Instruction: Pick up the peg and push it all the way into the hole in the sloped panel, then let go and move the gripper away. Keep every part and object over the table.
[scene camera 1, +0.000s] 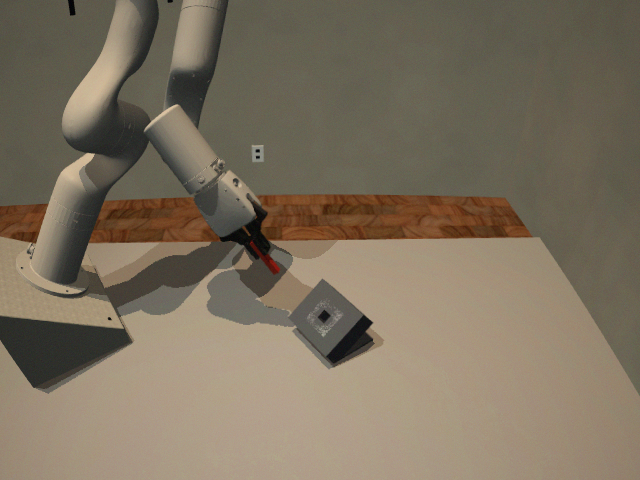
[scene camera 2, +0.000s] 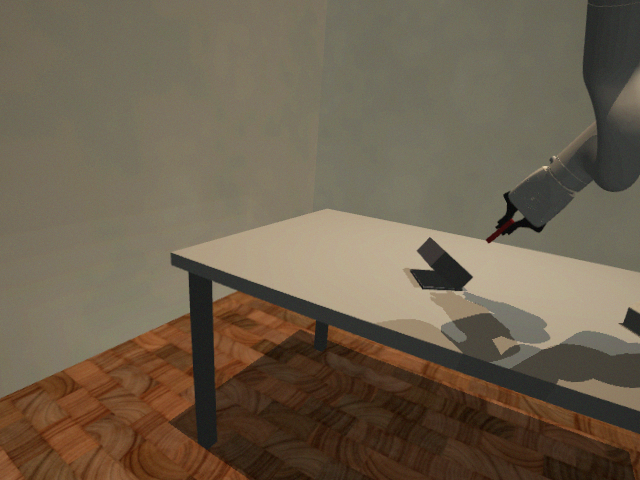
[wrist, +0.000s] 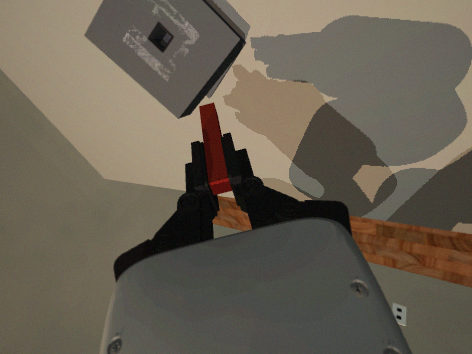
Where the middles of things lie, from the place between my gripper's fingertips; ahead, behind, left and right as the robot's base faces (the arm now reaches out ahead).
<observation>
Right now my hand is 1 cm to the left of the red peg (wrist: 218, 180).
</observation>
